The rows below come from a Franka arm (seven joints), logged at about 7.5 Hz.
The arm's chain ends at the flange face. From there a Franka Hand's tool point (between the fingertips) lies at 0.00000 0.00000 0.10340 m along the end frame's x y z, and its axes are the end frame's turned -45 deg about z.
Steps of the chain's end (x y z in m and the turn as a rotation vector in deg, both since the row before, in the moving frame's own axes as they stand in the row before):
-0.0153, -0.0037, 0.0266, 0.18, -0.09, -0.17
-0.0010, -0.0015, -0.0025, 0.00, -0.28, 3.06
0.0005, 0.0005, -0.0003, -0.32, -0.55, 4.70
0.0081, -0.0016, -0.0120, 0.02, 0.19, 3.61
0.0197, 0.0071, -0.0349, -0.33, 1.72, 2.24
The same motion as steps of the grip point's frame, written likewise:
-0.0081, -0.0138, 0.0266, 0.19, 0.06, -0.17
0.0000, -0.0021, -0.0025, 0.20, -0.20, 3.06
-0.0011, 0.0004, -0.0003, 0.16, -0.62, 4.70
0.0071, 0.0048, -0.0120, -0.12, 0.15, 3.61
0.0106, 0.0216, -0.0349, -1.45, 0.98, 2.24

